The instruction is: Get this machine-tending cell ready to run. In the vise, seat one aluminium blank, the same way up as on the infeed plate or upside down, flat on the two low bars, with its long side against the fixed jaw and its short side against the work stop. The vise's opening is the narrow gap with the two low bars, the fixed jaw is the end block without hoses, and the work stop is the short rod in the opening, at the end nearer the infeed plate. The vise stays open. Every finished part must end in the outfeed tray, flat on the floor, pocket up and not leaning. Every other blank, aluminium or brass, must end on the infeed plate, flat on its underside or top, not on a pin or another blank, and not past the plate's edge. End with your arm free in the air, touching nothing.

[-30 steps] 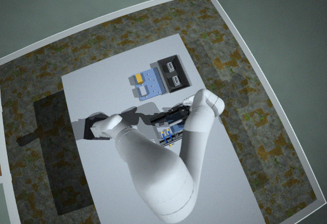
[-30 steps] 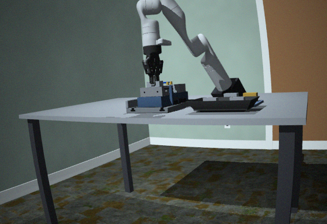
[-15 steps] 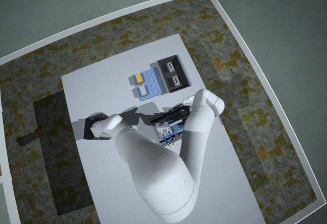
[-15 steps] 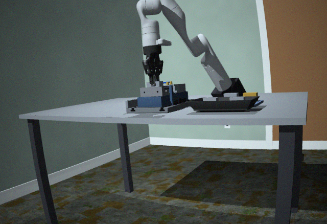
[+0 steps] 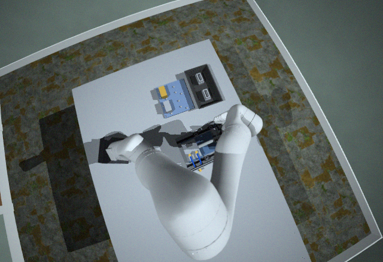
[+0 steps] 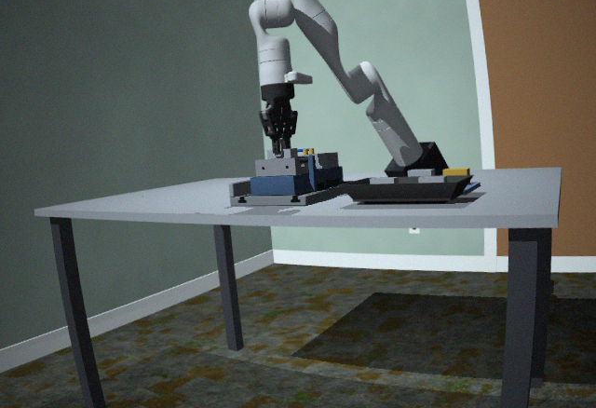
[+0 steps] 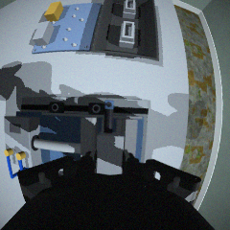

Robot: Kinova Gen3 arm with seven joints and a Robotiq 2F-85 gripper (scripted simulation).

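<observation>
Right now my hand is 80 mm above the vise, 70 mm past it and 20 mm to the right of it. The rest, counted from my hand: brass blank: 390 mm to the left, 90 mm below, 90 mm behind.
</observation>
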